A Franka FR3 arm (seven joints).
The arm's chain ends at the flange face. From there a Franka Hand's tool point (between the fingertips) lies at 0.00 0.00 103.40 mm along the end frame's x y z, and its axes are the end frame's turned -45 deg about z.
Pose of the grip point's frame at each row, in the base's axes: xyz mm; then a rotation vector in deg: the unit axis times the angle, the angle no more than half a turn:
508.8 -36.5 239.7 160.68 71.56 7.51
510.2 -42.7 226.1 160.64 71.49 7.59
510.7 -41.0 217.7 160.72 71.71 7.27
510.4 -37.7 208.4 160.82 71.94 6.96
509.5 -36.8 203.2 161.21 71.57 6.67
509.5 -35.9 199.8 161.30 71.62 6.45
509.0 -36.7 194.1 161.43 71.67 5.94
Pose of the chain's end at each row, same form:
497.9 -33.6 342.5 177.92 4.68 9.37
499.1 -39.7 328.9 177.88 4.63 9.48
500.1 -38.1 320.5 177.95 4.80 9.09
500.2 -35.0 311.3 178.04 4.97 8.70
499.8 -34.2 306.1 178.18 4.48 8.31
500.1 -33.4 302.7 178.23 4.49 8.04
500.3 -34.1 297.1 178.23 4.48 7.49

